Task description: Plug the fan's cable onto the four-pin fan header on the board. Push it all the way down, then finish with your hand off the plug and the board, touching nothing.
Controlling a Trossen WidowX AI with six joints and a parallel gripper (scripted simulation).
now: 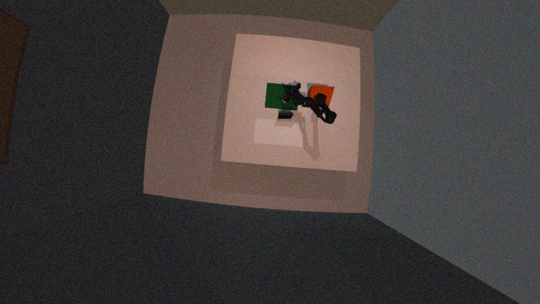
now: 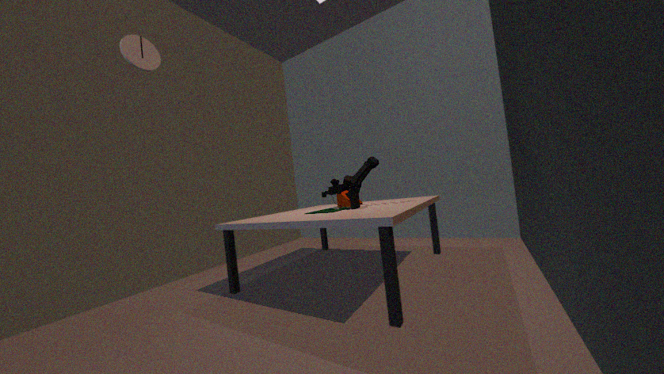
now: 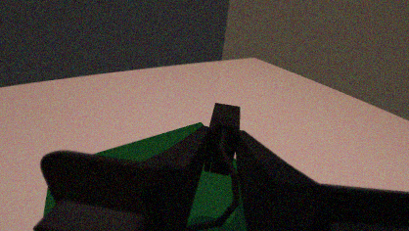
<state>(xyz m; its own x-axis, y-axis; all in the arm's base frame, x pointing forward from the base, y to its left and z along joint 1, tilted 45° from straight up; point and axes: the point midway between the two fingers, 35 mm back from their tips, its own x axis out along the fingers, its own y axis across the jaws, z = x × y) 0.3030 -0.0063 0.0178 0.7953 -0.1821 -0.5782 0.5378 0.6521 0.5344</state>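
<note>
The green board is 10 mm ahead of my gripper tip, 40 mm to the left of it and 140 mm below it. The rest, counted from my gripper tip: fan 40 mm behind, 220 mm to the left, 70 mm below; then four-pin header 20 mm behind, 80 mm to the left, 130 mm below; then dark fan plug 10 mm below.
</note>
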